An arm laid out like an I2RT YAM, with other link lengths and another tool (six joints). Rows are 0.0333 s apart.
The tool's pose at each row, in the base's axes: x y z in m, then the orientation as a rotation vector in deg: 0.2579, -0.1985, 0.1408, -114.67, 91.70, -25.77; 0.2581, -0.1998, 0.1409, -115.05, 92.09, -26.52; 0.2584, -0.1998, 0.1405, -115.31, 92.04, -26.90; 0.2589, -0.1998, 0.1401, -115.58, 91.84, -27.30; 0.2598, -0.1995, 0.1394, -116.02, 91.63, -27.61; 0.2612, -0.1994, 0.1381, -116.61, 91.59, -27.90; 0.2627, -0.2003, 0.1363, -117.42, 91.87, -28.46; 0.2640, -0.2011, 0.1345, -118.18, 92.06, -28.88; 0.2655, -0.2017, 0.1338, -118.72, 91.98, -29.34; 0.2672, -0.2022, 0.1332, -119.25, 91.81, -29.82; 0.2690, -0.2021, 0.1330, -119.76, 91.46, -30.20; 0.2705, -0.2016, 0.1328, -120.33, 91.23, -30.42; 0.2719, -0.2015, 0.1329, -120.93, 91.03, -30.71
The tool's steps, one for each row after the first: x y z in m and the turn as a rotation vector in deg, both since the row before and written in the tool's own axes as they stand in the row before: 0.0013, 0.0000, -0.0002, -0.20, 0.77, -0.19; 0.0001, 0.0000, 0.0005, -0.02, 0.28, -0.25; 0.0001, -0.0002, 0.0006, 0.05, 0.22, -0.33; 0.0000, -0.0003, 0.0011, -0.09, 0.21, -0.40; 0.0003, -0.0004, 0.0019, -0.28, 0.31, -0.40; 0.0013, 0.0000, 0.0022, -0.51, 0.70, -0.43; 0.0011, 0.0002, 0.0021, -0.48, 0.55, -0.42; 0.0010, -0.0007, 0.0013, -0.18, 0.39, -0.43; 0.0009, -0.0009, 0.0014, -0.12, 0.36, -0.46; 0.0003, -0.0013, 0.0012, -0.05, 0.21, -0.51; -0.0001, -0.0012, 0.0011, -0.20, 0.18, -0.46; 0.0003, -0.0012, 0.0007, -0.22, 0.25, -0.48
